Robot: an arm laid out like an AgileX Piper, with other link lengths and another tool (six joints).
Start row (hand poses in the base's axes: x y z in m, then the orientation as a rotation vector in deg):
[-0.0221, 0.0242, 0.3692, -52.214, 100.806, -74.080]
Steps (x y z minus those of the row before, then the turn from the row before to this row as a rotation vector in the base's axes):
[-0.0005, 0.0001, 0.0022, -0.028, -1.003, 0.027]
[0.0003, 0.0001, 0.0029, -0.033, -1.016, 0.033]
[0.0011, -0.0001, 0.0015, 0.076, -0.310, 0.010]
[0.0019, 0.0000, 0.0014, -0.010, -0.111, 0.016]
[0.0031, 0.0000, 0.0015, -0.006, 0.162, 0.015]
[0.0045, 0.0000, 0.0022, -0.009, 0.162, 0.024]
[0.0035, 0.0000, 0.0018, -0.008, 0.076, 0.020]
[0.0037, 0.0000, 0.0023, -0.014, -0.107, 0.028]
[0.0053, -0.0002, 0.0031, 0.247, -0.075, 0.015]
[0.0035, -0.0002, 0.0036, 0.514, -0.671, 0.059]
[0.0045, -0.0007, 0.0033, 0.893, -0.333, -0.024]
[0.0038, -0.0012, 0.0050, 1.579, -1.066, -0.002]
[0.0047, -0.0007, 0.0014, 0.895, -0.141, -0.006]
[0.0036, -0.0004, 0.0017, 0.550, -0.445, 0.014]
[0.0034, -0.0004, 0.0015, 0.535, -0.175, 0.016]
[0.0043, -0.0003, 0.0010, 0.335, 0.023, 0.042]
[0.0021, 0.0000, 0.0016, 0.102, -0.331, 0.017]
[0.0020, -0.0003, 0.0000, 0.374, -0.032, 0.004]
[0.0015, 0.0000, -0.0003, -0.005, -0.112, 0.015]
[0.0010, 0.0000, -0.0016, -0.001, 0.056, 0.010]
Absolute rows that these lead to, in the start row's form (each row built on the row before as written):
[-0.0226, 0.0243, 0.3714, -51.454, 100.002, -74.334]
[-0.0223, 0.0244, 0.3743, -50.693, 99.180, -74.586]
[-0.0212, 0.0243, 0.3758, -50.412, 98.973, -74.578]
[-0.0193, 0.0243, 0.3772, -50.342, 98.872, -74.603]
[-0.0162, 0.0243, 0.3787, -50.485, 98.984, -74.561]
[-0.0117, 0.0243, 0.3809, -50.636, 99.089, -74.516]
[-0.0082, 0.0243, 0.3827, -50.716, 99.131, -74.493]
[-0.0045, 0.0243, 0.3850, -50.661, 99.023, -74.513]
[0.0008, 0.0241, 0.3881, -50.472, 99.081, -74.281]
[0.0043, 0.0239, 0.3917, -49.696, 98.783, -73.901]
[0.0088, 0.0232, 0.3950, -48.905, 98.989, -73.131]
[0.0126, 0.0220, 0.4000, -47.173, 98.939, -71.848]
[0.0173, 0.0213, 0.4014, -46.540, 99.272, -71.024]
[0.0209, 0.0209, 0.4031, -45.897, 99.177, -70.581]
[0.0243, 0.0205, 0.4046, -45.465, 99.288, -70.095]
[0.0286, 0.0202, 0.4056, -45.317, 99.444, -69.742]
[0.0307, 0.0202, 0.4072, -45.027, 99.216, -69.700]
[0.0327, 0.0199, 0.4072, -44.786, 99.368, -69.347]
[0.0342, 0.0199, 0.4069, -44.719, 99.266, -69.364]
[0.0352, 0.0199, 0.4053, -44.768, 99.305, -69.347]

